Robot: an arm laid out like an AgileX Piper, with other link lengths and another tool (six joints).
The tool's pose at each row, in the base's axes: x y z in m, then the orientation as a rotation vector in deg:
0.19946, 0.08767, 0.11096, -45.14, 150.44, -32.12
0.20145, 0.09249, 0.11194, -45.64, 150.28, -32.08
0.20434, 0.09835, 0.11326, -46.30, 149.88, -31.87
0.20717, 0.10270, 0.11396, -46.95, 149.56, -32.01
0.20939, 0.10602, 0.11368, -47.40, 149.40, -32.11
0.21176, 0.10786, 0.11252, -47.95, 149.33, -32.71
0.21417, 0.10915, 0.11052, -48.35, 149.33, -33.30
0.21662, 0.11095, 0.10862, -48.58, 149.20, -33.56
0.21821, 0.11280, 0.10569, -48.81, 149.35, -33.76
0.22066, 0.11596, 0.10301, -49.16, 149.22, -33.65
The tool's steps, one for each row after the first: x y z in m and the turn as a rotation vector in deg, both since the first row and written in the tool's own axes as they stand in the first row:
-0.00457, 0.00237, -0.00130, -0.06, -0.11, -0.35
-0.01052, 0.00497, -0.00280, -0.16, -0.48, -0.79
-0.01542, 0.00673, -0.00337, -0.09, -0.65, -1.28
-0.01903, 0.00842, -0.00308, -0.05, -0.71, -1.62
-0.02173, 0.00931, -0.00157, 0.23, -0.49, -2.10
-0.02396, 0.01015, 0.00084, 0.50, -0.23, -2.47
-0.02655, 0.01131, 0.00303, 0.66, -0.23, -2.68
-0.02827, 0.01337, 0.00574, 0.68, 0.00, -2.86
-0.03148, 0.01594, 0.00824, 0.59, -0.11, -3.10

